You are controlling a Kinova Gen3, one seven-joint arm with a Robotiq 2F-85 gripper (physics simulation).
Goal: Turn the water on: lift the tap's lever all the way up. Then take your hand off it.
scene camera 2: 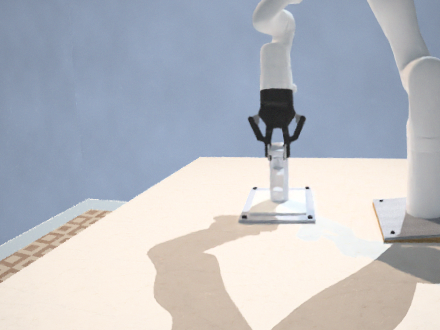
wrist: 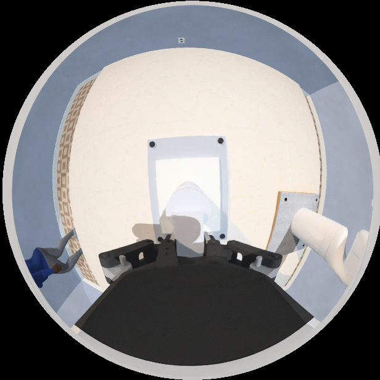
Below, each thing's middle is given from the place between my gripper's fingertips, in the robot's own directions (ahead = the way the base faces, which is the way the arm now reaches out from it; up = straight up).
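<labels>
My hand: 2 cm below the tap lever (wrist: 187, 209). Square base plate (scene camera 2: 244, 217): 12 cm below my hand, 4 cm to the right of it, 1 cm ahead.
</labels>
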